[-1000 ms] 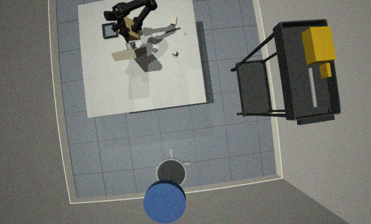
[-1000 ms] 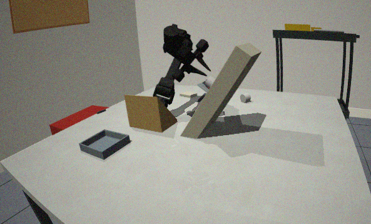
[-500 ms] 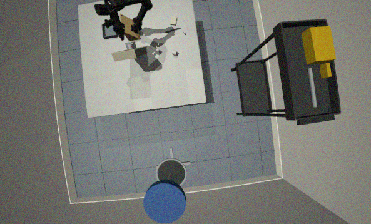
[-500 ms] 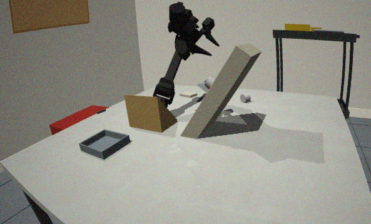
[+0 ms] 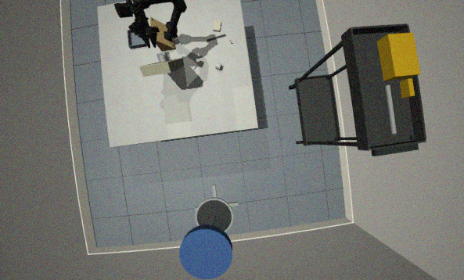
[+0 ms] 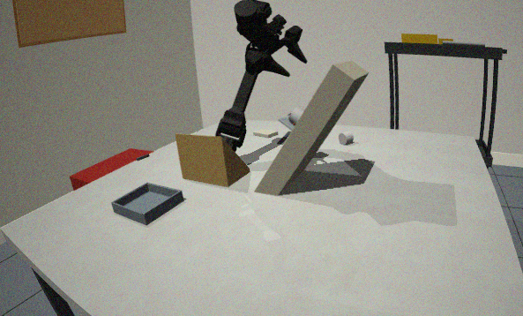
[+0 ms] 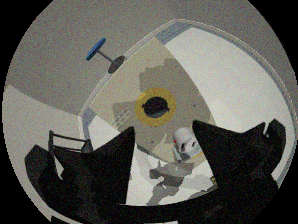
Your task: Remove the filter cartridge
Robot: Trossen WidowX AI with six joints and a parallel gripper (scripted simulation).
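Now: the white filter cartridge 13 cm below my gripper tip, 1 cm to the left of it and 1 cm behind it. Round my gripper tip: grey tray 34 cm behind, 31 cm below, 29 cm to the right; then flat beige tile 41 cm to the left, 37 cm behind, 31 cm below; then beige service panel 15 cm below, 3 cm ahead, 1 cm to the left.
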